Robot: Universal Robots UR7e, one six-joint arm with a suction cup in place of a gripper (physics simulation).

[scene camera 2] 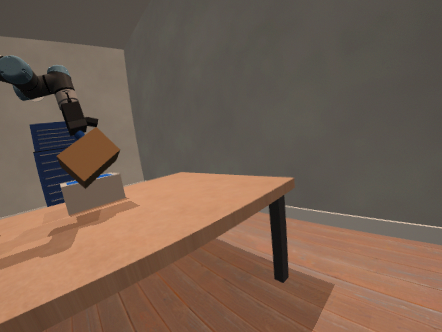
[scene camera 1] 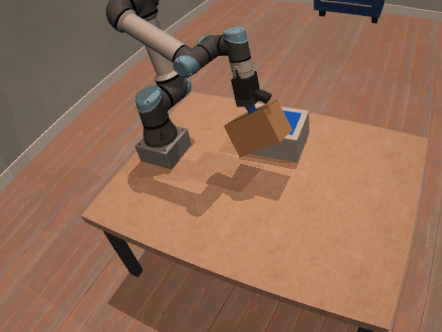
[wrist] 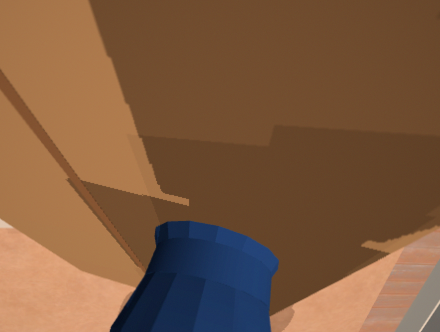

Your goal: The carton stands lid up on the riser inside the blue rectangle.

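The brown carton [scene camera 1: 257, 131] [scene camera 2: 89, 156] [wrist: 280, 75] hangs in the air from my gripper's blue suction cup [scene camera 1: 251, 109] [scene camera 2: 80, 134] [wrist: 215, 245]. The carton is strongly tilted, with one lower corner pointing down. The cup meets its lid face, off to one side of the lid seam, which runs across the left of the wrist view. The grey riser [scene camera 1: 286, 150] [scene camera 2: 97, 195] stands on the table, behind and partly below the carton in scene camera 1. The blue rectangle [scene camera 1: 294, 120] [scene camera 2: 107, 176] on its top is partly hidden by the carton.
The riser and the arm's grey base block [scene camera 1: 165, 152] stand on the wooden table [scene camera 1: 320, 215] [scene camera 2: 165, 210]. Shadows of the arm and carton fall on the table in front of the riser. A blue cabinet [scene camera 1: 350, 6] [scene camera 2: 44, 170] stands beyond the table.
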